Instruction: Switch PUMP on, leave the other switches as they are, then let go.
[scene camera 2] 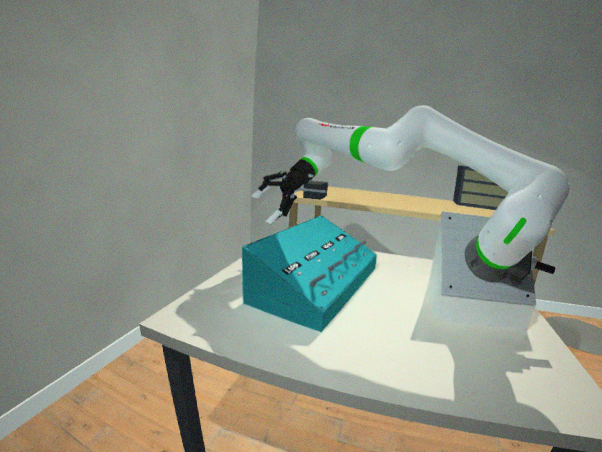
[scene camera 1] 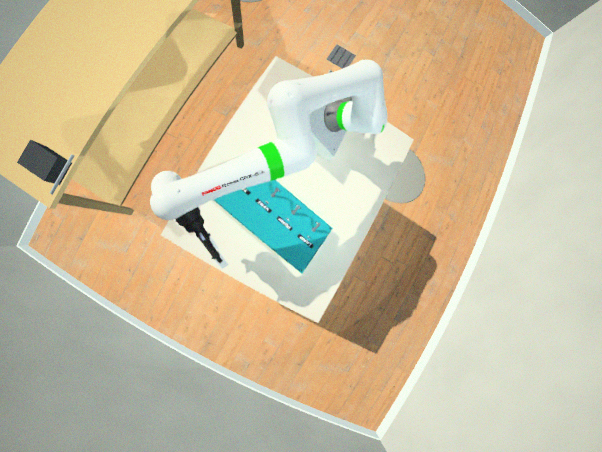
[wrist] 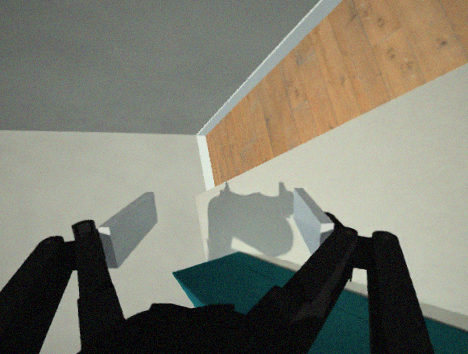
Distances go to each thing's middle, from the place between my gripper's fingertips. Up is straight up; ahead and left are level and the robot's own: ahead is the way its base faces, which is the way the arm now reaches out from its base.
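Labels:
The teal sloped switch panel (scene camera 2: 278, 270) is 120 mm below my hand, 270 mm behind it and 70 mm to the left of it.

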